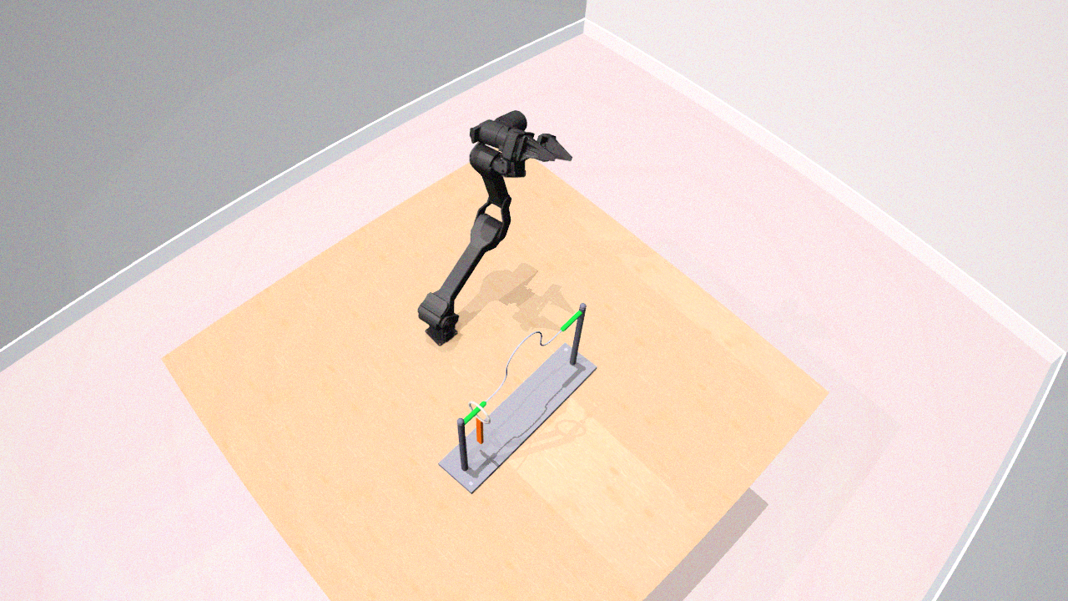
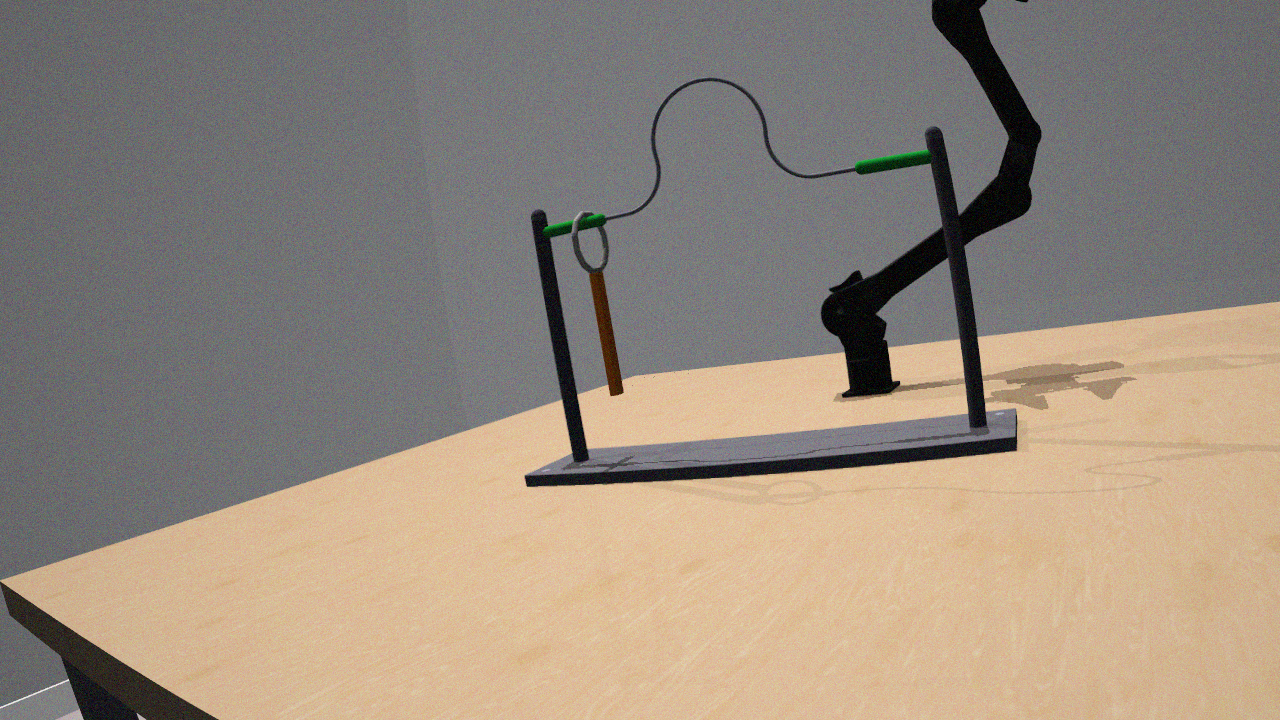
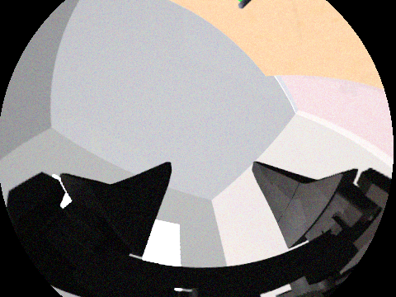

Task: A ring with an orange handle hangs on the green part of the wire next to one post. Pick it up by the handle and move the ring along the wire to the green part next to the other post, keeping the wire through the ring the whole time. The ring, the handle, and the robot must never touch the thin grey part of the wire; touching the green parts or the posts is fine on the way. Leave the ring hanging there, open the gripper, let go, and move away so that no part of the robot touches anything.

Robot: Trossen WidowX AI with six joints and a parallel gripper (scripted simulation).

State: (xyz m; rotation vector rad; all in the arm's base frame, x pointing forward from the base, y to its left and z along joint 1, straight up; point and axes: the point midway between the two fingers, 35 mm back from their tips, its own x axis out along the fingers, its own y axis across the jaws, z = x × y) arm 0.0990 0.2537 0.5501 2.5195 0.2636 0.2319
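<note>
The ring with orange handle is 42 cm to the right of my gripper tip, 37 cm below it and 20 cm ahead of it.
</note>
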